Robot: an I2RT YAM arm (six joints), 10 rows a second.
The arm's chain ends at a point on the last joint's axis. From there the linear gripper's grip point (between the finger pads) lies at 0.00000 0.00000 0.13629 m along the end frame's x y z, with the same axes.
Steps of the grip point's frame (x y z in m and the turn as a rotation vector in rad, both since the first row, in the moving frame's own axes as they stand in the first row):
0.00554 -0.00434 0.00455 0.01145 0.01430 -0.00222
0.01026 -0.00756 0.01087 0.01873 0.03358 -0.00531
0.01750 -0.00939 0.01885 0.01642 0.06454 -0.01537
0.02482 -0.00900 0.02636 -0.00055 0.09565 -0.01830
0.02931 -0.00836 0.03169 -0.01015 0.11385 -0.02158
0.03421 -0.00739 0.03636 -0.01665 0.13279 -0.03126
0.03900 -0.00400 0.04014 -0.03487 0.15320 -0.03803
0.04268 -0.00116 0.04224 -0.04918 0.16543 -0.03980
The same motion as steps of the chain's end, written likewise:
0.00359 -0.00278 0.00457 0.01145 0.01430 -0.00222
0.00569 -0.00500 0.01097 0.01873 0.03358 -0.00531
0.00873 -0.00709 0.01915 0.01642 0.06454 -0.01537
0.01180 -0.00896 0.02698 -0.00055 0.09565 -0.01830
0.01381 -0.00957 0.03258 -0.01015 0.11385 -0.02158
0.01613 -0.00937 0.03758 -0.01665 0.13279 -0.03126
0.01812 -0.00834 0.04182 -0.03487 0.15320 -0.03803
0.02012 -0.00738 0.04426 -0.04918 0.16543 -0.03980

